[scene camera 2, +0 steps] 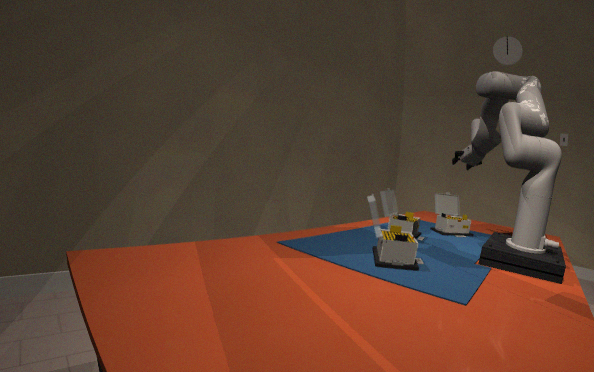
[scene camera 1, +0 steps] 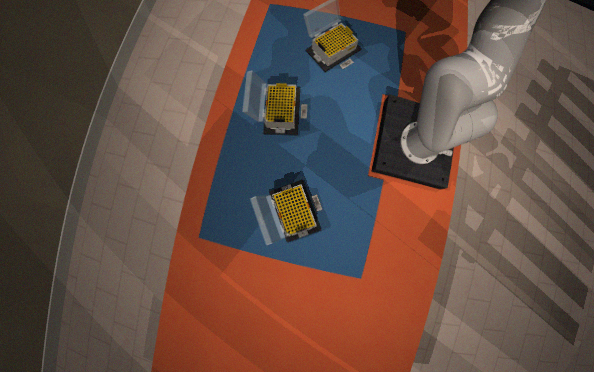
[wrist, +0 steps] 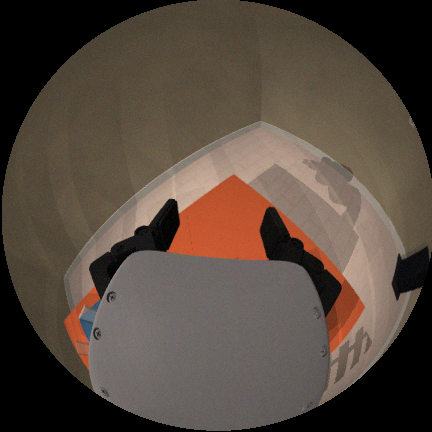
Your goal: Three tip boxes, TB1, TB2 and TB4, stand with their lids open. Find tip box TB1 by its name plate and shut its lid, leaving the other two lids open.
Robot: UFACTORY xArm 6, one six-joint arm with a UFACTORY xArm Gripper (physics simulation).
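Places are measured from the arm's base along level axes (x up, y left, z back), in millimetres.
Pixels of known places: gripper, fingertip midpoint: (scene camera 2: 459,164) (wrist: 220,214); arm's base, origin of the base link: (scene camera 2: 525,247) (scene camera 1: 419,142).
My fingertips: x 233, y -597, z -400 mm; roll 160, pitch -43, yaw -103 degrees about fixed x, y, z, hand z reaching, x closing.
For each thing: its top centre in the pictures, then the offset to it from my fingertips. "*": a spot on its surface instead. Level surfaces: height alone.
- box, middle of its top: (scene camera 2: 403,234) (scene camera 1: 298,208) dx -218, dy +864, dz +95 mm
- clear lid, surface spot: (wrist: 88,314) * dx -177, dy +599, dz -97 mm
- blue mat, its level: dx -284 mm
- orange table, its level: dx -287 mm
Three white tip boxes with yellow racks stand with clear lids raised. One box (scene camera 1: 295,210) (scene camera 2: 397,250) is at the near end of the mat, one (scene camera 1: 281,104) (scene camera 2: 403,226) is in the middle, and one (scene camera 1: 336,41) (scene camera 2: 452,225) is at the far end. The name plates are too small to read, so I cannot tell which is TB1. My gripper (scene camera 2: 461,164) (wrist: 220,214) is open and empty, high above the table and well apart from the boxes. Part of a clear lid (wrist: 88,314) shows at the lower left of the wrist view.
The boxes stand on a blue mat (scene camera 1: 340,245) (scene camera 2: 440,280) on the orange table (scene camera 1: 300,320) (scene camera 2: 250,310) (wrist: 225,220). The arm's black base (scene camera 1: 400,170) (scene camera 2: 520,264) stands beside the mat. The raised lids lean away from the base in scene camera 1.
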